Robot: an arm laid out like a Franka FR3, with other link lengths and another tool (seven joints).
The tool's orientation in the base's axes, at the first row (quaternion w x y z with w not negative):
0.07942, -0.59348, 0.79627, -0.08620
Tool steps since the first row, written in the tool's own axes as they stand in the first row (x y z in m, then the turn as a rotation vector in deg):
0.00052, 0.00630, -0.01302, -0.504, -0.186, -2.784
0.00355, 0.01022, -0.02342, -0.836, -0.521, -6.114
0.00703, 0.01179, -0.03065, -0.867, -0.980, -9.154
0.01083, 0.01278, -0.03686, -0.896, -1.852, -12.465
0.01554, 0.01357, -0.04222, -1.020, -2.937, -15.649
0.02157, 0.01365, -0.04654, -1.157, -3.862, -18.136
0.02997, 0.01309, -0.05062, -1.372, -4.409, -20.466
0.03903, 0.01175, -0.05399, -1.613, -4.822, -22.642
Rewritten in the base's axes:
-0.00899, 0.00183, 0.01119, -0.321, 0.551, 2.763
-0.01588, 0.00047, 0.02032, -0.677, 0.918, 6.087
-0.01998, -0.00211, 0.02691, -0.936, 0.950, 9.150
-0.02340, -0.00521, 0.03263, -0.873, 0.875, 12.573
-0.02670, -0.00928, 0.03754, -0.556, 0.827, 15.924
-0.02947, -0.01485, 0.04158, -0.225, 0.805, 18.560
-0.03225, -0.02288, 0.04547, -0.188, 0.958, 20.958
-0.03434, -0.03180, 0.04884, -0.233, 1.167, 23.175

